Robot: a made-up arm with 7 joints.
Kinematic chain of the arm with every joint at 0, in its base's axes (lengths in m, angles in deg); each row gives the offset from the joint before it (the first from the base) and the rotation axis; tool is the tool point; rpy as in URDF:
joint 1: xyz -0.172 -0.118 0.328 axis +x
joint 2: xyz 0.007 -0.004 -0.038 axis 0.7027 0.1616 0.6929
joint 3: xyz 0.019 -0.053 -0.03 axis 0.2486 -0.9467 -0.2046
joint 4: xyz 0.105 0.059 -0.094 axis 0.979 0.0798 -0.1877
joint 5: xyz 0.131 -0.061 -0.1 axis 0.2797 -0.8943 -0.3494
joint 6: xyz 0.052 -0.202 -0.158 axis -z
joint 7: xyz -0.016 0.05 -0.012 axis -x
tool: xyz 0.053 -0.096 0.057 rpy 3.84 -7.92 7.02
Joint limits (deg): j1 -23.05..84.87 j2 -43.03..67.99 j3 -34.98..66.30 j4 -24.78..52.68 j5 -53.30..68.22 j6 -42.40..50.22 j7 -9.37..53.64
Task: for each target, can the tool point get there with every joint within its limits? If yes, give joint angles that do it. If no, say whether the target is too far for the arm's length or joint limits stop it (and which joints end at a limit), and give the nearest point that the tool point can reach.
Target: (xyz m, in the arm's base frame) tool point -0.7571 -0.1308 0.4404
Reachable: no: joint limits stop it (at a limit: joint 1, joint 2, joint 3, joint 4, joint 5, joint 7) | nearest point -0.3424 0.3148 0.5590 | short by 0.620 m
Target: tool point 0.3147 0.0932 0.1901
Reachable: yes | joints 65.75 30.38 44.82 11.62 37.79 23.83 29.81
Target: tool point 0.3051 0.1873 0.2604
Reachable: yes | joints 56.67 28.11 35.68 33.03 -43.57 30.62 43.28
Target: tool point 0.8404 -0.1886 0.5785
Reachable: no: too far | nearest point 0.4130 -0.0522 0.4624 | short by 0.463 m
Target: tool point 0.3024 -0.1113 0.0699
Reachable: yes | joints 21.86 26.61 33.30 -3.33 11.87 -30.51 21.81
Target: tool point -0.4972 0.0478 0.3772
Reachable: no: joint limits stop it (at a limit: joint 2, joint 3, joint 4, joint 5, joint 6, joint 7) | nearest point -0.3391 0.3490 0.4666 | short by 0.352 m
